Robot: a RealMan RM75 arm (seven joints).
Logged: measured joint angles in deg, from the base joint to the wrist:
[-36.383 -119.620 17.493 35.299 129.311 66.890 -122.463]
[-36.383 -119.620 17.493 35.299 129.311 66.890 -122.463]
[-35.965 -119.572 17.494 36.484 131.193 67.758 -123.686]
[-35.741 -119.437 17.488 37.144 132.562 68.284 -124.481]
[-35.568 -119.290 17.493 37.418 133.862 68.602 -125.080]
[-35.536 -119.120 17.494 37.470 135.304 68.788 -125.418]
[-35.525 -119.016 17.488 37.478 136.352 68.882 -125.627]
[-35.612 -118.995 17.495 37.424 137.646 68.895 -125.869]
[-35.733 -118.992 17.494 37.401 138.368 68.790 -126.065]
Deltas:
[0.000 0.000 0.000 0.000 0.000 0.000 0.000]
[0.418 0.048 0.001 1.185 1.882 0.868 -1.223]
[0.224 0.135 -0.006 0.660 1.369 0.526 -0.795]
[0.173 0.147 0.005 0.274 1.300 0.318 -0.599]
[0.032 0.170 0.001 0.052 1.442 0.186 -0.338]
[0.011 0.104 -0.006 0.008 1.048 0.094 -0.209]
[-0.087 0.021 0.007 -0.054 1.294 0.013 -0.242]
[-0.121 0.003 -0.001 -0.023 0.722 -0.105 -0.196]

